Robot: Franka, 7 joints.
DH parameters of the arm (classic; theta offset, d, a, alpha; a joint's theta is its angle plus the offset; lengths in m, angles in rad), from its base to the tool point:
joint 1: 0 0.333 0 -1.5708
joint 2: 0 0 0 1.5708
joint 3: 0 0.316 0.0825 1.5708
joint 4: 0 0 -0.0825 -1.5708
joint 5: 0 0.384 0 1.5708
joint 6: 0 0 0.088 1.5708
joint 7: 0 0.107 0 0
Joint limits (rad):
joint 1: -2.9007..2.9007
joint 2: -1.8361..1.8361
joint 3: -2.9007..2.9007
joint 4: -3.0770..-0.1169
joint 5: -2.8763..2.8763
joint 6: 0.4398..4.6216
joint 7: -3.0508..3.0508
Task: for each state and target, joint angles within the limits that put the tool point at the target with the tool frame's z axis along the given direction. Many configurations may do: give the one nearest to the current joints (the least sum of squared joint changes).
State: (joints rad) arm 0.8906 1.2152 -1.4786 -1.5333 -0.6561 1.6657 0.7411
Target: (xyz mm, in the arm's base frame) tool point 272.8 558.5 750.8 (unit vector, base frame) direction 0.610 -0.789 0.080
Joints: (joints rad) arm 1.7948 1.0028 -1.6326 -0.7285 -0.5730 1.3332 0.7411
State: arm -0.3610 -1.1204 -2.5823 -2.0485 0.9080 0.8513 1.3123
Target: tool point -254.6 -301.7 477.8 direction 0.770 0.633 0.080
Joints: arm -0.5566 -0.8293 -1.5572 -1.9848 0.4857 0.6634 1.3123
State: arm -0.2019 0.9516 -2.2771 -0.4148 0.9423 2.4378 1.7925
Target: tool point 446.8 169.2 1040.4 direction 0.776 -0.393 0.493
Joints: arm 0.5753 0.7020 -2.3478 -0.2707 1.0209 2.4581 1.7925
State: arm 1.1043 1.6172 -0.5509 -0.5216 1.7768 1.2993 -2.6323
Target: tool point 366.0 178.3 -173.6 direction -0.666 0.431 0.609
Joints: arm 0.2431 1.8361 -0.0840 -1.0093 1.0403 0.6752 -2.6323
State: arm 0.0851 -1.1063 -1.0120 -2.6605 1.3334 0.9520 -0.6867
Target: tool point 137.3 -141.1 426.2 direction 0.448 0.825 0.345
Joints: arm -0.5166 -1.0773 -0.9227 -3.0220 0.9744 1.3223 -0.6867
